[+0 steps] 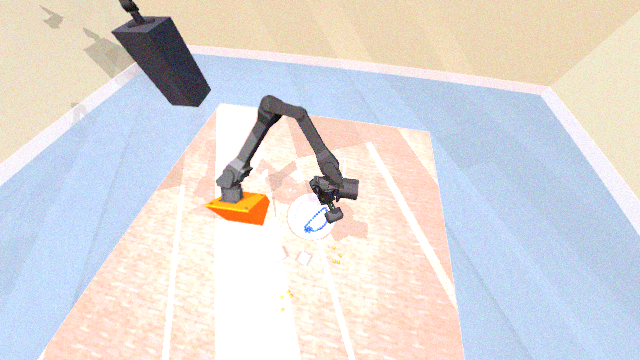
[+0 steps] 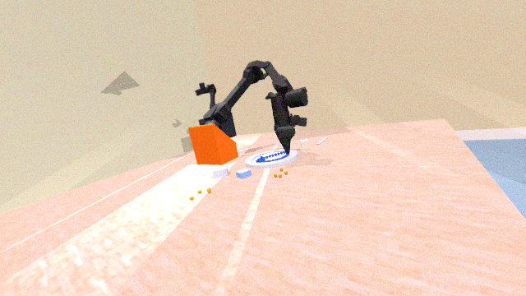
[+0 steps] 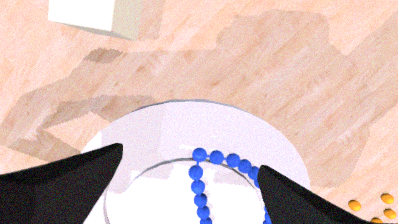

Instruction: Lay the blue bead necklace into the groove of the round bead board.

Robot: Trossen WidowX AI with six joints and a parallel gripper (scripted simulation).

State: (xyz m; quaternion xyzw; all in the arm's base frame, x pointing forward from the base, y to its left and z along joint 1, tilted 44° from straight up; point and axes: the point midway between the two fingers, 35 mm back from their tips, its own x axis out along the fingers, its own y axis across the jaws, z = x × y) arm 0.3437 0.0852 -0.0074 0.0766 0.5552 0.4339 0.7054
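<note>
Now: gripper tip 50 mm past the round white bead board, 40 mm to the left of it and 10 mm above it. Round my gripper tip: white stick (220 mm to the left, 70 mm ahead, 20 mm below); light blue cube (210 mm to the right, 50 mm behind, 10 mm below); beige cube (100 mm to the left, 40 mm ahead).
</note>
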